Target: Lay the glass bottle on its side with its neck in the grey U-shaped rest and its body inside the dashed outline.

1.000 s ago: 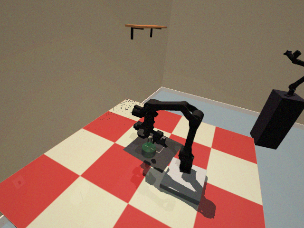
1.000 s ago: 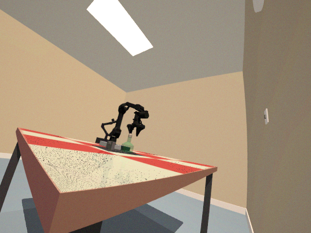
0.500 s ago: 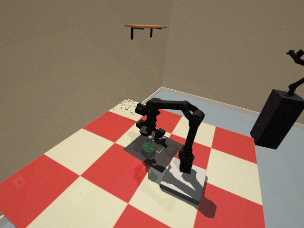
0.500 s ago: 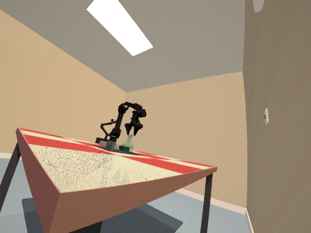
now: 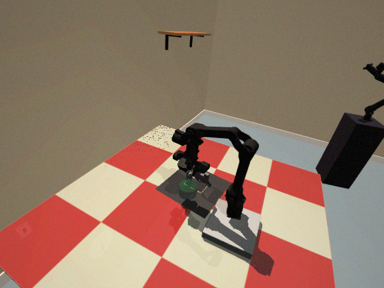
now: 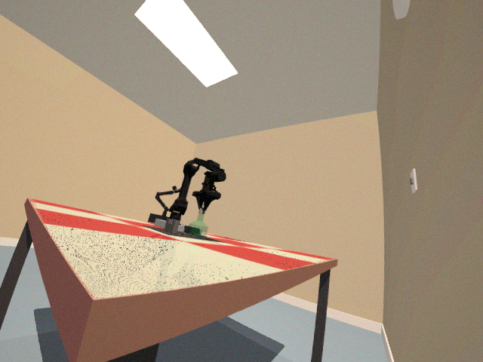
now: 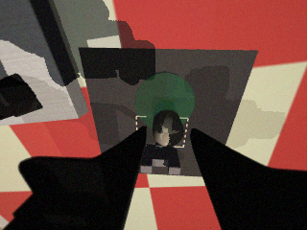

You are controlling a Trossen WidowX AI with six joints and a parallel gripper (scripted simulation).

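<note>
My gripper tip is now 5 cm above the green glass bottle. Also, from my gripper tip: dark mat (2 cm behind, 7 cm to the right, 14 cm below).
</note>
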